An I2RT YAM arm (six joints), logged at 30 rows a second.
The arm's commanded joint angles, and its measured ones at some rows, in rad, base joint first. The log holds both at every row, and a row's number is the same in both.
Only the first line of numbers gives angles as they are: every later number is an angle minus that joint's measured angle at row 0.
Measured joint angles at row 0:
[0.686 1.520 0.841 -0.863 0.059 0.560]
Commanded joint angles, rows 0 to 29:
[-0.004 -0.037 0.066 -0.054 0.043 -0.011]
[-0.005 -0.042 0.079 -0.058 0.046 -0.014]
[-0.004 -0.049 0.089 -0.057 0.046 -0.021]
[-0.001 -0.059 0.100 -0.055 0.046 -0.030]
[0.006 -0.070 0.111 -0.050 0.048 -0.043]
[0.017 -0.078 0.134 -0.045 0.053 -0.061]
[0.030 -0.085 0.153 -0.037 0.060 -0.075]
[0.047 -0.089 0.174 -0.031 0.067 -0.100]
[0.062 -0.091 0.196 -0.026 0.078 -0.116]
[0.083 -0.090 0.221 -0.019 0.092 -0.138]
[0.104 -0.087 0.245 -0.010 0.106 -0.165]
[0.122 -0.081 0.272 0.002 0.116 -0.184]
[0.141 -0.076 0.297 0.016 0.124 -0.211]
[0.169 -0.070 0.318 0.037 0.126 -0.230]
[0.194 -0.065 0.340 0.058 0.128 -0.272]
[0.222 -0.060 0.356 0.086 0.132 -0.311]
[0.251 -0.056 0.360 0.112 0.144 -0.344]
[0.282 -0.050 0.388 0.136 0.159 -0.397]
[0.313 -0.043 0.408 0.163 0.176 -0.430]
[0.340 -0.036 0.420 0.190 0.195 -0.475]
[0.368 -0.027 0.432 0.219 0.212 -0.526]
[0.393 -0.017 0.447 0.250 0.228 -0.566]
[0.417 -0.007 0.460 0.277 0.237 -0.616]
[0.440 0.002 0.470 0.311 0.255 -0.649]
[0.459 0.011 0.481 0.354 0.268 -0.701]
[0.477 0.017 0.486 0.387 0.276 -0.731]
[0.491 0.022 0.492 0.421 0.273 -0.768]
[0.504 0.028 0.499 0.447 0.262 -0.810]
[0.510 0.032 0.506 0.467 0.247 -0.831]
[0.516 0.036 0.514 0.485 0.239 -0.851]
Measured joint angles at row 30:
[0.489 0.015 0.468 0.336 0.224 -0.672]
